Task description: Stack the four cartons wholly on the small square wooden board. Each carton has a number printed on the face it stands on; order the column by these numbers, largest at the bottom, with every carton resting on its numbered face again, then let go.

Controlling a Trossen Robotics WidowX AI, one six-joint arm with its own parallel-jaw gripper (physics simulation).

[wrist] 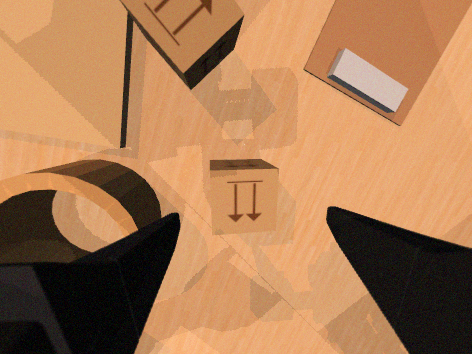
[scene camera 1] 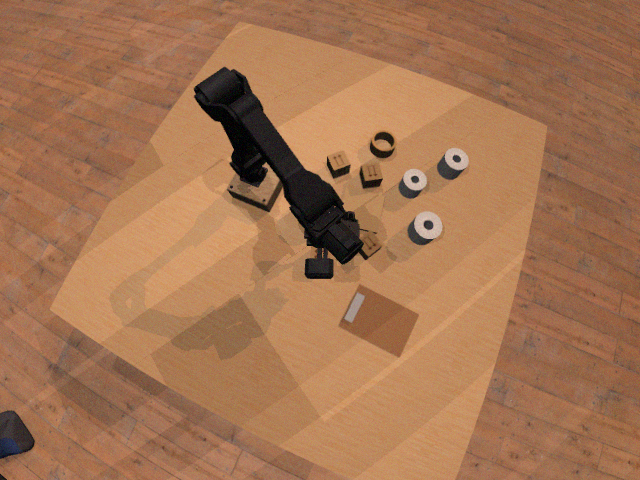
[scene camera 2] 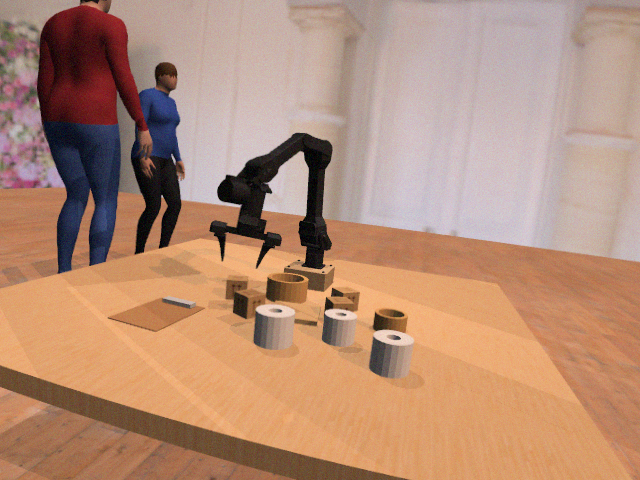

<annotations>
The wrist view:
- my gripper
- brown board with grey bar: on the table
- small square wooden board
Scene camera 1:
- my gripper
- brown board with grey bar
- small square wooden board
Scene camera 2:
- my gripper
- brown board with grey bar
</annotations>
